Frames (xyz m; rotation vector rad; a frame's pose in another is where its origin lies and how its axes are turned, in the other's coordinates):
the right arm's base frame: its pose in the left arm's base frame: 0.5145 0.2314 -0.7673 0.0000 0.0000 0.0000
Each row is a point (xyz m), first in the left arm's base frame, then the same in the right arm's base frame.
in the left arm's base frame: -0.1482 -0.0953 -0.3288
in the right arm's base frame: -0.6627 -0.3267 0.4385
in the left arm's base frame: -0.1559 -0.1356 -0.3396
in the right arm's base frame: -0.6704 -0.3670 0.4277
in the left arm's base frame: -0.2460 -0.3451 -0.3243
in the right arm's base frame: -0.7605 -0.5765 0.4430
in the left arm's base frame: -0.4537 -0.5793 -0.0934
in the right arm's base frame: -0.9682 -0.8107 0.6739
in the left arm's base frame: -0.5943 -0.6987 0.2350
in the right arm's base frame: -1.1088 -0.9301 1.0023
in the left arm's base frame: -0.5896 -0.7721 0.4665
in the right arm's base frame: -1.1041 -1.0035 1.2338
